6 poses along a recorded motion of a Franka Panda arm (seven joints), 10 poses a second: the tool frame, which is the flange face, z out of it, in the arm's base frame.
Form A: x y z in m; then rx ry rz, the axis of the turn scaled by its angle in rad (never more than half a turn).
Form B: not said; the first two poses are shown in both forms.
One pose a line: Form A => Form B
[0.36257 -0.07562 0.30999 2.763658 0.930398 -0.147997] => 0.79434 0.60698 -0.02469 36.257; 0.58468 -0.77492 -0.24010 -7.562; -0.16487 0.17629 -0.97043 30.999; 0 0 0 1
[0.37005 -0.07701 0.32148 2.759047 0.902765 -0.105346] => 0.80694 0.59061 0.00495 37.005; 0.57361 -0.78165 -0.24495 -7.701; -0.14080 0.20049 -0.96952 32.148; 0 0 0 1
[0.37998 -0.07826 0.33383 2.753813 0.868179 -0.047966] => 0.82159 0.56836 0.04431 37.998; 0.56002 -0.79011 -0.24923 -7.826; -0.10665 0.22958 -0.96743 33.383; 0 0 0 1
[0.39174 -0.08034 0.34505 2.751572 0.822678 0.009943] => 0.83883 0.53806 0.08282 39.174; 0.53990 -0.80272 -0.25328 -8.034; -0.06980 0.25718 -0.96384 34.505; 0 0 0 1
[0.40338 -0.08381 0.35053 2.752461 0.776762 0.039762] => 0.85502 0.50854 0.10163 40.338; 0.51626 -0.81608 -0.25979 -8.381; -0.04917 0.27459 -0.96030 35.053; 0 0 0 1
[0.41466 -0.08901 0.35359 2.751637 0.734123 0.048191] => 0.86942 0.48247 0.10651 41.466; 0.49225 -0.82727 -0.27077 -8.901; -0.04252 0.28784 -0.95673 35.359; 0 0 0 1
